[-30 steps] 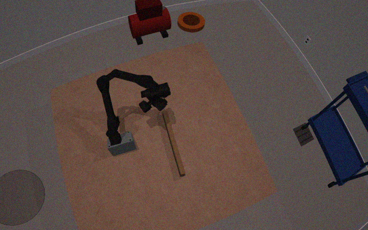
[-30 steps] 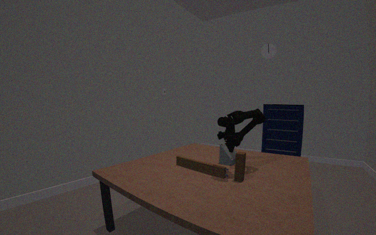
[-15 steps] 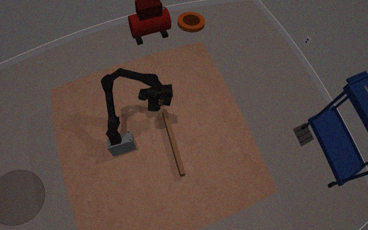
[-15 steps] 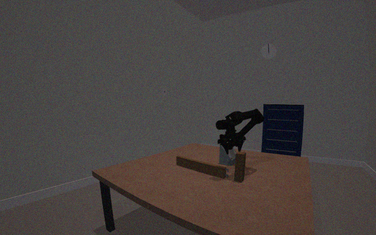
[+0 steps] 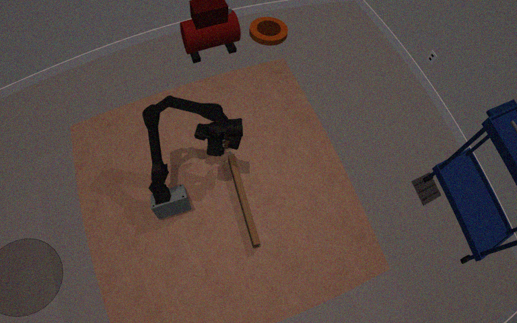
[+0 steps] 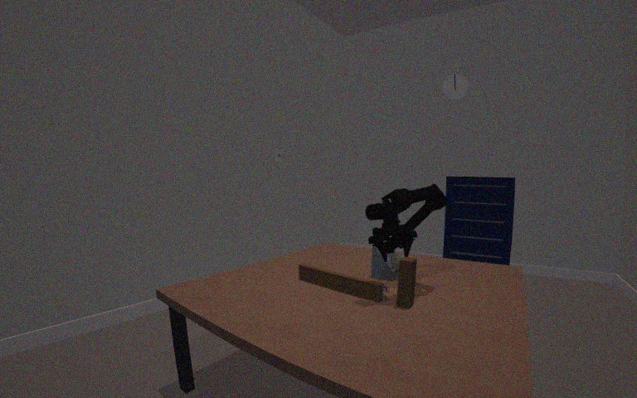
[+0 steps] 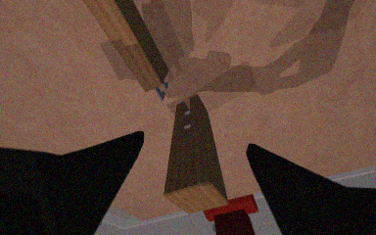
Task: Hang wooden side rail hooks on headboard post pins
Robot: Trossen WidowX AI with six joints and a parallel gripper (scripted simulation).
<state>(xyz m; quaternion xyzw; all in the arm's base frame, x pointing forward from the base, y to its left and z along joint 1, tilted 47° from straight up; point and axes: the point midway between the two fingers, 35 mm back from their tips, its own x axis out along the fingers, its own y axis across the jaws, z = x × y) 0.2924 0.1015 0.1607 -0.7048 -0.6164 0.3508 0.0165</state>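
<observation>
The headboard post is 2 cm ahead of my gripper tip, 6 cm to the left of it and 7 cm below it.
</observation>
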